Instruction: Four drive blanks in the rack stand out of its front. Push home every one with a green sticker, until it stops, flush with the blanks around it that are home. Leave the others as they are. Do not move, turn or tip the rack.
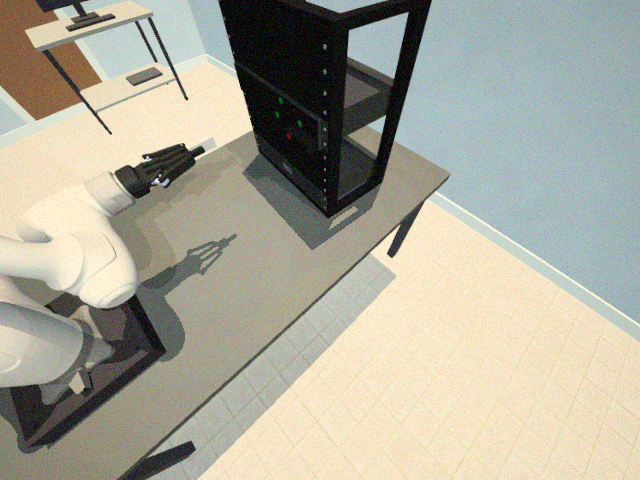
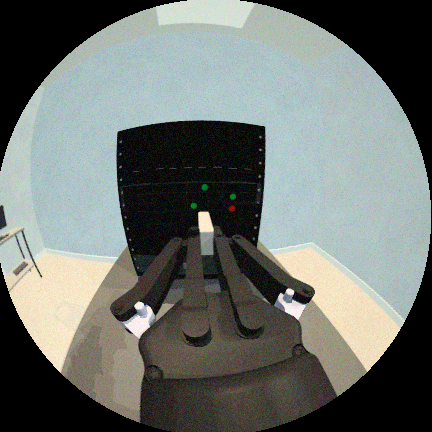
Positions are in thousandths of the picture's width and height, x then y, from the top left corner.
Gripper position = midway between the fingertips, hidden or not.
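Note:
You'd find a black rack (image 1: 476, 199) in image 1, and the rack (image 2: 362, 476) is there in image 2 as well. As for the gripper (image 1: 334, 293), it's in that first one too, and image 2 also has the gripper (image 2: 471, 510).

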